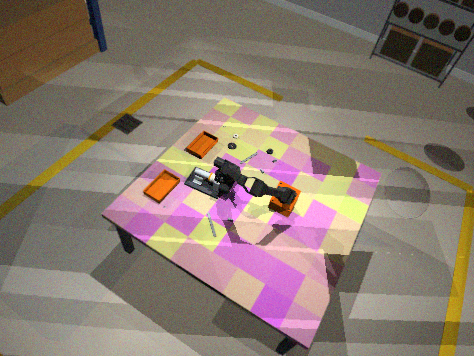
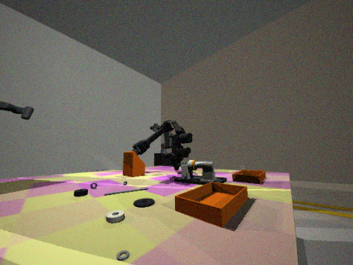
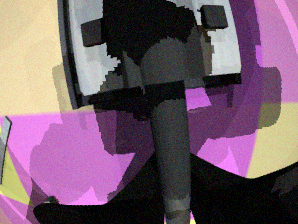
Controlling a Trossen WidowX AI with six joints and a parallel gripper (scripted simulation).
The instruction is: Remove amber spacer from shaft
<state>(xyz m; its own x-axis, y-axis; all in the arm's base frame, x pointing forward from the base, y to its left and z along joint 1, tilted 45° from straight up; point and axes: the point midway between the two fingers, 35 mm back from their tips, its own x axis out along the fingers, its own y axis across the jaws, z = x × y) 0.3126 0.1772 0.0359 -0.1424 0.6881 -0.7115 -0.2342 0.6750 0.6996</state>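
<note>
Right now my gripper tip is 60 mm short of the grey shaft, 30 mm below it and 20 mm to the right of it. Also, from my gripper tip: black disc 320 mm to the right, 230 mm ahead, 40 mm below; then amber spacer 120 mm ahead, 30 mm to the left, 30 mm above.
</note>
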